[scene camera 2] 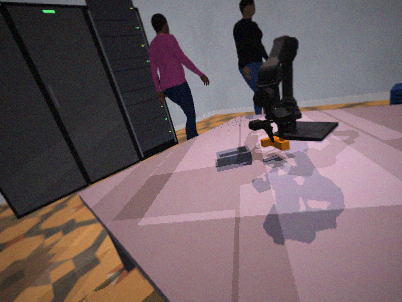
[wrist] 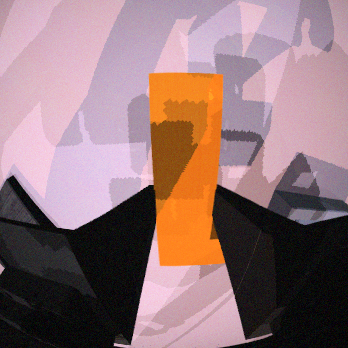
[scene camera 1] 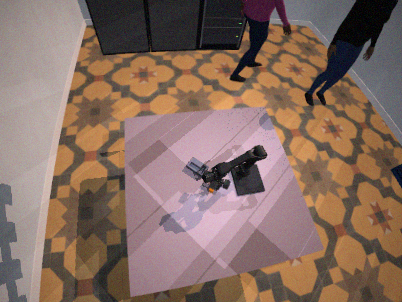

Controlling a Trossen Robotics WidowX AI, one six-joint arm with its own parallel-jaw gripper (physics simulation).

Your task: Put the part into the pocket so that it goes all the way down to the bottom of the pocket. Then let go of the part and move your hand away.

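Places are measured from the arm's base along level axes (x back, y left, z down), in metres.
Where they show: gripper, fingertip midpoint: [scene camera 2: 277, 141] [wrist: 183, 192]; arm's base, link origin: [scene camera 2: 289, 130] [scene camera 1: 241, 173].
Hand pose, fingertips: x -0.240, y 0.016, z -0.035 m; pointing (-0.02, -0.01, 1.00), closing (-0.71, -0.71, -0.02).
Observation:
Things, the pixels of their centre, and the offset from my fingertips. Level surfaces: height alone.
- orange part, body centre: [wrist: 209, 180] [scene camera 2: 274, 143] [scene camera 1: 211, 183] dx -0.014, dy -0.007, dz +0.004 m
- grey block with the pocket, body centre: [wrist: 307, 234] [scene camera 2: 233, 155] [scene camera 1: 197, 167] dx -0.052, dy -0.175, dz +0.041 m
- pink table top, surface height: dz +0.059 m
The orange part [scene camera 1: 211, 190] [scene camera 2: 281, 144] [wrist: 185, 100] is an elongated block, held roughly level between the fingers. My gripper [scene camera 1: 212, 187] [scene camera 2: 274, 138] [wrist: 183, 192] is shut on it. In the scene camera 2 view the part is a little above the table, with a shadow below it. The grey block with the pocket [scene camera 1: 191, 171] [scene camera 2: 235, 161] [wrist: 300, 202] lies on the table beside the part, apart from it. Its slot-like pocket faces up. In the wrist view part of this block shows at the right edge, partly behind a finger, and its pocket cannot be made out.
The arm's dark base plate [scene camera 1: 251, 186] [scene camera 2: 315, 131] stands on the pink table top [scene camera 1: 165, 260] [scene camera 2: 200, 260], beyond the part from the pocket block. Two people [scene camera 1: 257, 31] [scene camera 2: 172, 65] and dark cabinets [scene camera 1: 175, 25] [scene camera 2: 60, 90] stand beyond the table. Arm shadows fall across the table.

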